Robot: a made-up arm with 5 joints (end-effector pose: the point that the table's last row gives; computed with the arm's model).
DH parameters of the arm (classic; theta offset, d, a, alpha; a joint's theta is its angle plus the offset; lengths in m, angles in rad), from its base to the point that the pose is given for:
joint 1: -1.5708 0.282 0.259 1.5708
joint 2: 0 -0.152 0.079 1.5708
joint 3: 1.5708 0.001 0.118 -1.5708
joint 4: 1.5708 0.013 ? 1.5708
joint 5: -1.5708 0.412 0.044 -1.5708
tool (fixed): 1.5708 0.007 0 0
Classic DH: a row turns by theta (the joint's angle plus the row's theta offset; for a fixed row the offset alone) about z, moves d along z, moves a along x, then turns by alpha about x.
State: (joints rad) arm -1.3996 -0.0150 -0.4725 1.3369 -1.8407
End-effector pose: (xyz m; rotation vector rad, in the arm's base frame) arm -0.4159 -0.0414 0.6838 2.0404 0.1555 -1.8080
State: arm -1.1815 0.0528 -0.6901 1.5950 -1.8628
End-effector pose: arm -0.3045 -0.2018 0.6982 1.6990 0.7504 -1.8292
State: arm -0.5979 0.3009 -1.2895 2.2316 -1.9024
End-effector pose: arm 0.0880 -0.1794 0.5595 0.1157 1.4133 -1.6908
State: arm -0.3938 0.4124 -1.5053 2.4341 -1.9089
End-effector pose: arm 0.1185 -0.0918 0.4612 -0.4736 1.3005 -1.5558
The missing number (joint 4, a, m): 0.063
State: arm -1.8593 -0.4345 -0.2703 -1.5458 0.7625
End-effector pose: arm -0.1979 0.1242 -0.1547 -1.4570 -1.0062 -2.1446
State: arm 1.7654 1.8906 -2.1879 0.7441 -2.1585
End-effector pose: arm -0.2222 0.3243 0.5959 -1.5306 0.4978 0.0782
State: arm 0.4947 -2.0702 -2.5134 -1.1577 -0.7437
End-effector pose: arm 0.2887 0.3577 0.2393 -1.1250 1.2156 -0.9145
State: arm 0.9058 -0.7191 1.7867 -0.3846 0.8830
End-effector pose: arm 0.0655 0.2764 0.5311 -0.8173 0.7091 -0.6259
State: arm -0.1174 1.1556 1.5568 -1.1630 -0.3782
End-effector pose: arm 0.0592 -0.4958 -0.0920 -1.5768 -1.6569 -0.4427
